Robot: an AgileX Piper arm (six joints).
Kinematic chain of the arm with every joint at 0, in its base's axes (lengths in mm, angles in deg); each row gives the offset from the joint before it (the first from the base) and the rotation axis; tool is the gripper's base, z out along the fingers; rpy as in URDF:
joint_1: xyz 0 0 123 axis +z
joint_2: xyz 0 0 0 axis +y
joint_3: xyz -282.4 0 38.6 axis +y
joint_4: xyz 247.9 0 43.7 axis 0.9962 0 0.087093
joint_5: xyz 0 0 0 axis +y
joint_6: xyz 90.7 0 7.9 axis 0.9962 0 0.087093
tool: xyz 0 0 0 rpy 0 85.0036 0
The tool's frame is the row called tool.
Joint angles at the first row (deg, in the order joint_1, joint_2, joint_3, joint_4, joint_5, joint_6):
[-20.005, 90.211, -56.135, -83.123, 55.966, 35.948]
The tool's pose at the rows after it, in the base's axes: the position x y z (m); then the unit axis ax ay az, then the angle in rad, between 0 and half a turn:
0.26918, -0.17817, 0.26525, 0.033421, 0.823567, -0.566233, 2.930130
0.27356, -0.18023, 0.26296, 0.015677, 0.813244, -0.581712, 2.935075
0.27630, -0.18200, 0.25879, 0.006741, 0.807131, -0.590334, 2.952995
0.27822, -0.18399, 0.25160, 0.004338, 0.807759, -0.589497, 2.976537
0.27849, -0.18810, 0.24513, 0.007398, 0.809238, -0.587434, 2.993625
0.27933, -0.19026, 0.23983, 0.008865, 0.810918, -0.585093, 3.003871
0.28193, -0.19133, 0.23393, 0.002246, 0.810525, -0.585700, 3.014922
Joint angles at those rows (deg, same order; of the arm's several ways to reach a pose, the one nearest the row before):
[-20.012, 91.484, -56.135, -85.056, 56.090, 36.668]
[-20.011, 92.615, -56.135, -88.429, 56.307, 37.519]
[-20.013, 93.805, -56.135, -90.147, 57.096, 37.943]
[-20.144, 95.179, -56.135, -90.288, 57.644, 38.130]
[-20.788, 96.357, -56.134, -90.421, 57.754, 38.727]
[-21.084, 97.294, -56.134, -90.460, 57.783, 39.259]
[-21.084, 98.465, -56.136, -91.177, 57.875, 39.643]

